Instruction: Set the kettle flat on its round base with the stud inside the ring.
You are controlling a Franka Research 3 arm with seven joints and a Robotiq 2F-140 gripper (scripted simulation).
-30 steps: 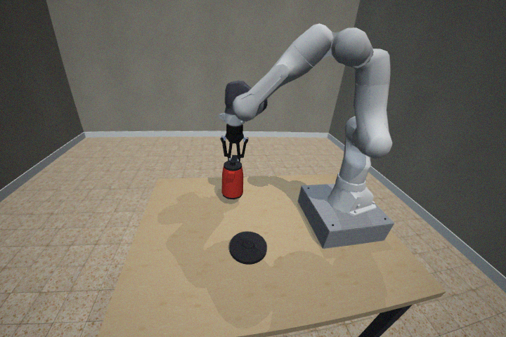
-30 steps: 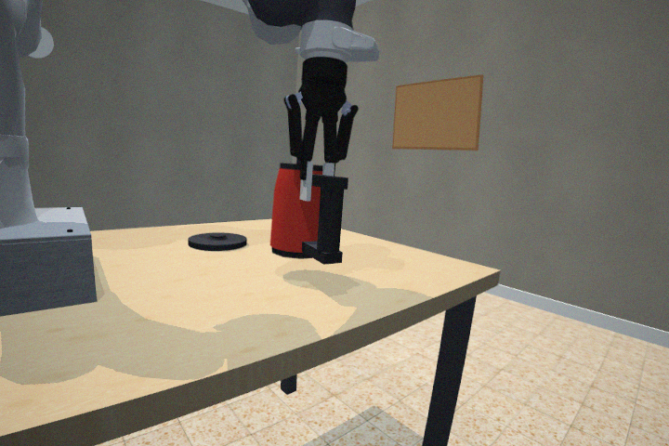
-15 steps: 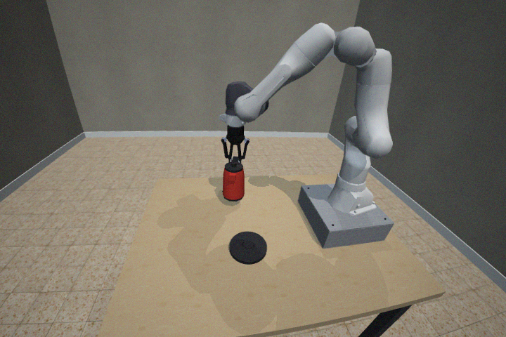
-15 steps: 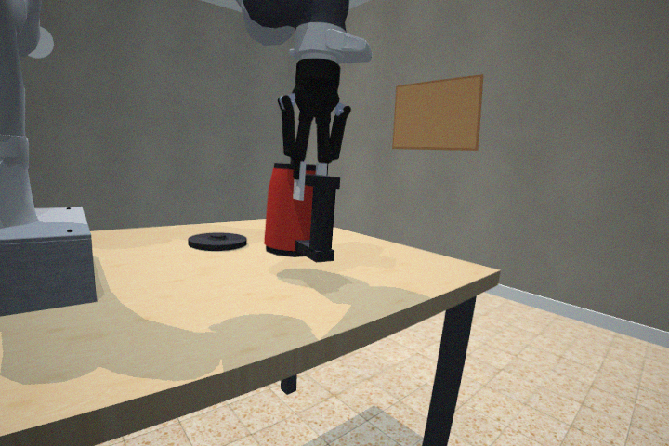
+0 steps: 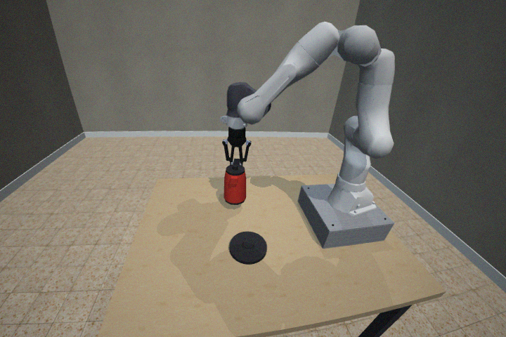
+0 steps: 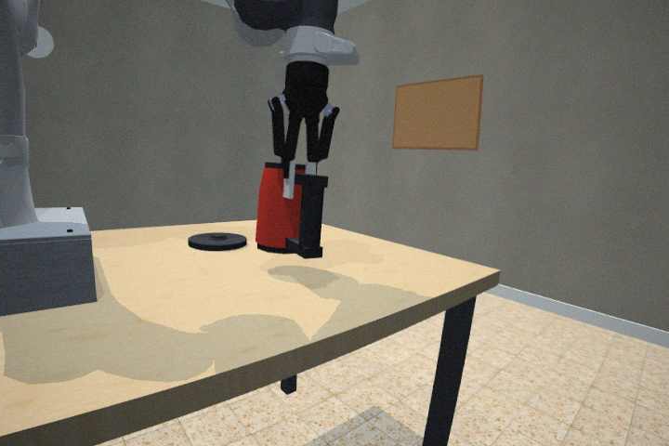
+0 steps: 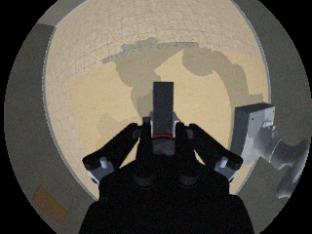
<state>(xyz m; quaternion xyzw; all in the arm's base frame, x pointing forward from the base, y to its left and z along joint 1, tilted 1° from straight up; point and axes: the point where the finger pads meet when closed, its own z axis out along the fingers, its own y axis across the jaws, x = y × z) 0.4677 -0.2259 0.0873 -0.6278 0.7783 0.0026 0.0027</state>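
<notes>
Right now my hand is 5 cm above the red kettle and 3 cm to the right of it. The rest, counted from my hand: round black base (33 cm to the left, 17 cm below, 1 cm behind).
</notes>
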